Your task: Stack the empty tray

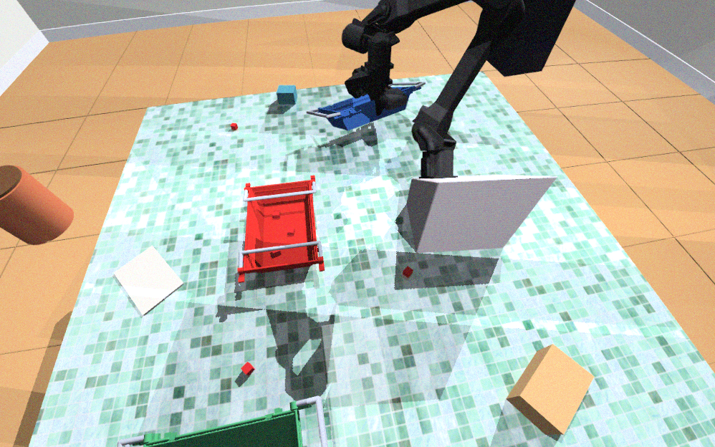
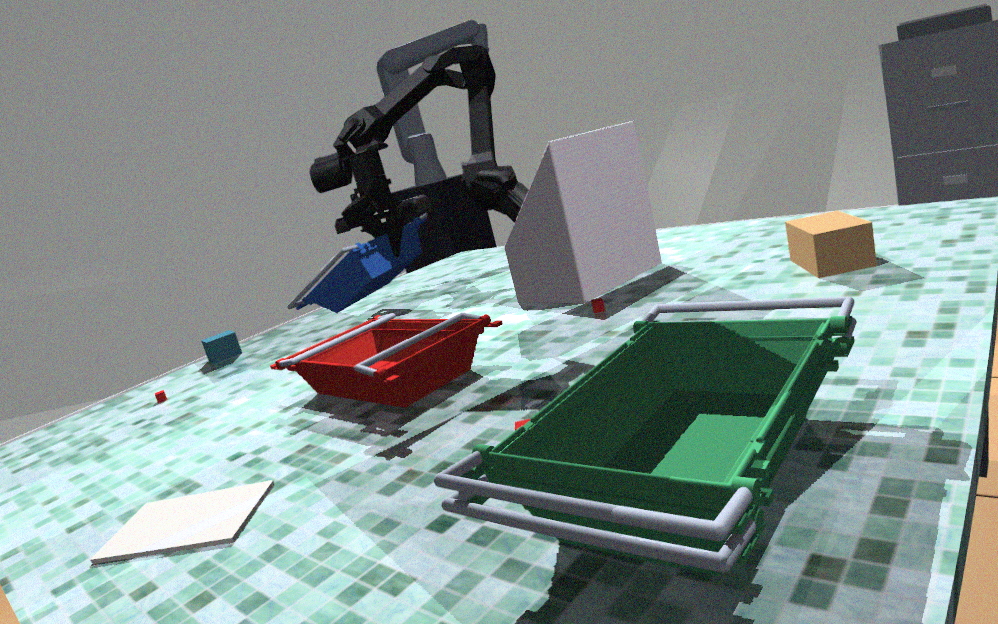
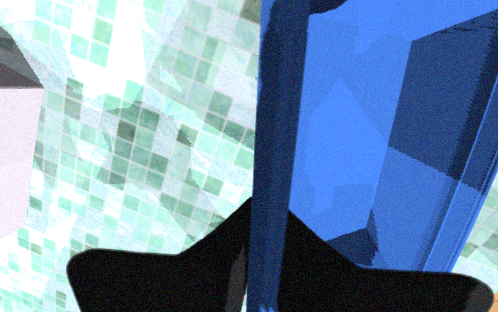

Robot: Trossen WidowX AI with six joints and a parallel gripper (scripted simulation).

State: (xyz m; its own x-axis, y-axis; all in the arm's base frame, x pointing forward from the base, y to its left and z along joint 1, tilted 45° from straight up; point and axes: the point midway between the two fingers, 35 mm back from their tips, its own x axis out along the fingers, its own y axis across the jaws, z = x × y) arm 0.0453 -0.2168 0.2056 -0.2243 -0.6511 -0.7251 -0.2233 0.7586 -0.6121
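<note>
The blue tray is 2 cm ahead of my gripper tip and 7 cm to the right of it. Round my gripper tip: tan box 8 cm behind, 74 cm to the left, 8 cm below; then flat white plate 65 cm ahead, 29 cm to the left, 10 cm below; then cyan cube 23 cm ahead, 32 cm to the right, 8 cm below.
</note>
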